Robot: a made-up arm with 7 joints. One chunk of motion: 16 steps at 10 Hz.
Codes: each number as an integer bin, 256 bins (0 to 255) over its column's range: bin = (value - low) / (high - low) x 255, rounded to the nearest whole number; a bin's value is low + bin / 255 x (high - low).
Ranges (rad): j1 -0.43..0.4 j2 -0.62..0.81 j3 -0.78..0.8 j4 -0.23..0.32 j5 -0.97..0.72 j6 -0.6..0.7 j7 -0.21..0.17
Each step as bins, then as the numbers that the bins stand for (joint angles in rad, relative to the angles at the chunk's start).
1 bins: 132 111 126 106 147 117 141
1 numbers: -0.0004 0.0025 0.0007 -0.0014 0.0042 -0.0035 0.0001
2 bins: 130 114 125 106 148 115 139
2 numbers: -0.0069 0.0193 -0.0055 -0.0014 0.0109 -0.0137 -0.0029
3 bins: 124 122 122 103 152 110 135
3 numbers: -0.0264 0.0642 -0.0241 -0.0078 0.0374 -0.0392 -0.0088
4 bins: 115 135 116 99 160 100 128
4 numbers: -0.0557 0.1371 -0.0613 -0.0165 0.0904 -0.0902 -0.0193
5 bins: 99 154 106 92 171 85 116
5 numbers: -0.1078 0.2436 -0.1232 -0.0316 0.1633 -0.1667 -0.0371
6 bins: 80 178 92 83 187 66 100
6 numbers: -0.1696 0.3782 -0.2100 -0.0510 0.2693 -0.2635 -0.0610
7 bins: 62 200 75 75 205 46 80
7 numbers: -0.2282 0.5016 -0.3153 -0.0682 0.3886 -0.3655 -0.0908
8 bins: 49 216 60 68 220 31 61
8 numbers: -0.2705 0.5913 -0.4082 -0.0833 0.4880 -0.4420 -0.1191
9 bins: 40 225 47 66 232 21 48
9 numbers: -0.2998 0.6418 -0.4888 -0.0876 0.5676 -0.4929 -0.1385
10 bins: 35 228 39 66 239 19 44
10 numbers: -0.3161 0.6586 -0.5384 -0.0876 0.6140 -0.5031 -0.1444
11 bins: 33 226 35 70 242 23 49
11 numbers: -0.3226 0.6474 -0.5631 -0.0790 0.6338 -0.4827 -0.1370
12 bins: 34 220 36 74 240 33 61
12 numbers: -0.3193 0.6137 -0.5569 -0.0704 0.6206 -0.4318 -0.1191
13 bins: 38 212 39 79 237 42 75
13 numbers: -0.3063 0.5689 -0.5384 -0.0596 0.6007 -0.3859 -0.0982
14 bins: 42 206 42 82 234 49 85
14 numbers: -0.2933 0.5352 -0.5198 -0.0531 0.5808 -0.3502 -0.0833
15 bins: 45 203 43 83 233 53 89
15 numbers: -0.2835 0.5184 -0.5136 -0.0510 0.5742 -0.3298 -0.0774
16 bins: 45 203 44 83 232 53 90
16 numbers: -0.2835 0.5184 -0.5074 -0.0510 0.5676 -0.3298 -0.0759
